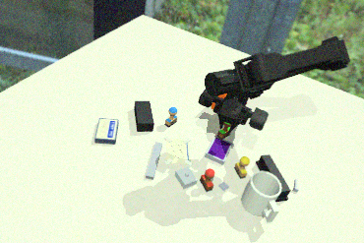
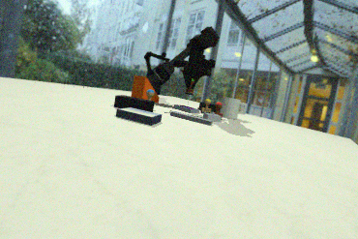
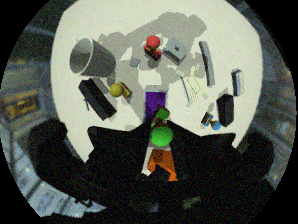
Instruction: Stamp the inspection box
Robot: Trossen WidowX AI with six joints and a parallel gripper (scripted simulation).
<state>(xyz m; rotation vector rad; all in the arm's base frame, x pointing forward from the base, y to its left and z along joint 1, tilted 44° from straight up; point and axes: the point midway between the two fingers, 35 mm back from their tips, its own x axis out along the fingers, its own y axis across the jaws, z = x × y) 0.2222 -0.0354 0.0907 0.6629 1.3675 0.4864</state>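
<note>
Now: gripper tip 9 cm above the purple ink pad. Also, from my gripper tip: yellow-knobbed stamp: 5 cm ahead, 8 cm to the left, 7 cm below; green-knobbed stamp: right at my gripper tip; card: 6 cm ahead, 11 cm to the right, 9 cm below.
</note>
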